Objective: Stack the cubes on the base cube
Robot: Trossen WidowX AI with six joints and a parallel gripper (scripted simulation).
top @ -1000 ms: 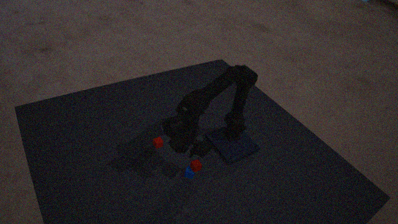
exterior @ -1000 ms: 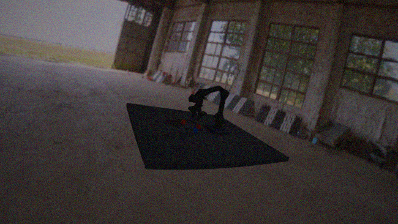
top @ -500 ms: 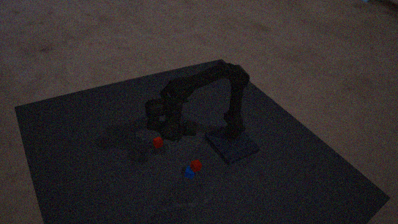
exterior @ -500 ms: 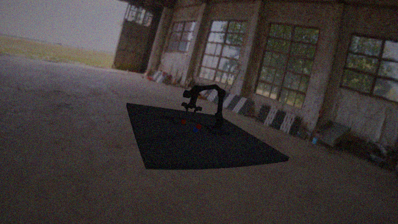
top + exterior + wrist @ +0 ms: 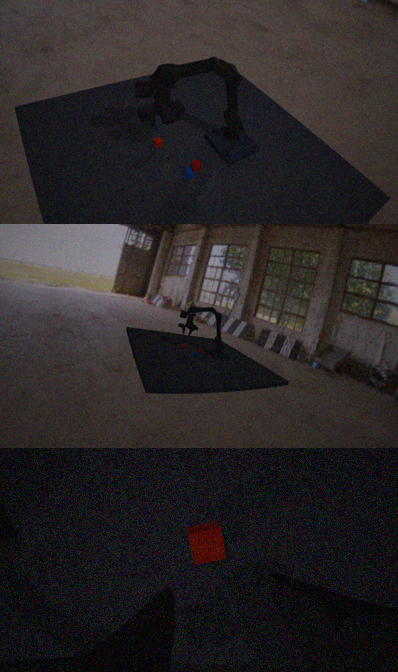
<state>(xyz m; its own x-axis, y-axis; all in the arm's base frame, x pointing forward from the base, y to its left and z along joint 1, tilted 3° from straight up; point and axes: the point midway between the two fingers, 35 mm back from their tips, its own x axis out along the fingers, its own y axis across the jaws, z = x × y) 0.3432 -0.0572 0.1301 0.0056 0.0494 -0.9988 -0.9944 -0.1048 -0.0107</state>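
Right now the red cube is 19 cm to the left of my gripper tip, 10 cm behind it and 7 cm below it. The rest, counted from my gripper tip: blue cube: 19 cm to the left, 11 cm below, 7 cm behind.
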